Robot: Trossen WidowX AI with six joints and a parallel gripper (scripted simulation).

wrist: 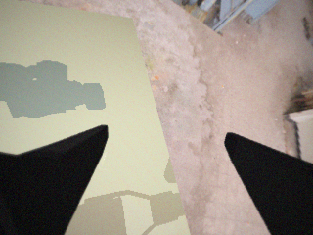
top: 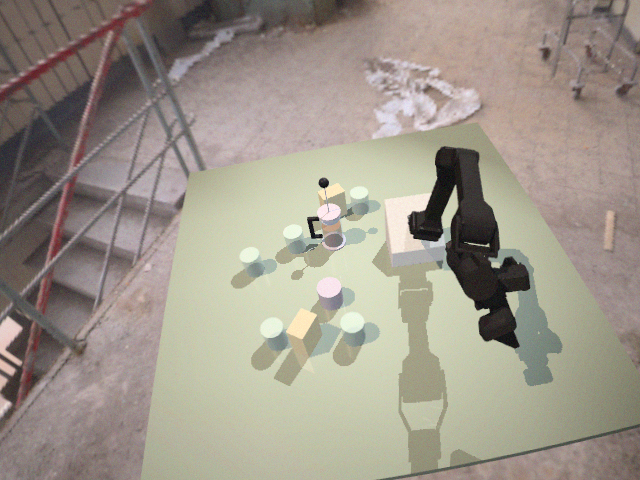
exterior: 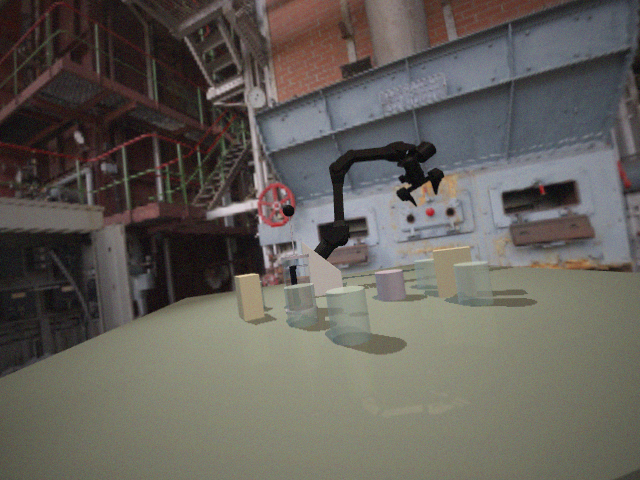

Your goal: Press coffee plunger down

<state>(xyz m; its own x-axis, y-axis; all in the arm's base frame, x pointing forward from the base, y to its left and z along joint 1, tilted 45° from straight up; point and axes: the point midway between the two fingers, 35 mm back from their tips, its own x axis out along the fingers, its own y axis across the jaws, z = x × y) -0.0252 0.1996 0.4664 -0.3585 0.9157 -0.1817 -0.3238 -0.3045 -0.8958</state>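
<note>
Right now the coffee press is 300 mm ahead of my gripper tip, 610 mm to the right of it and 160 mm below it.
</note>
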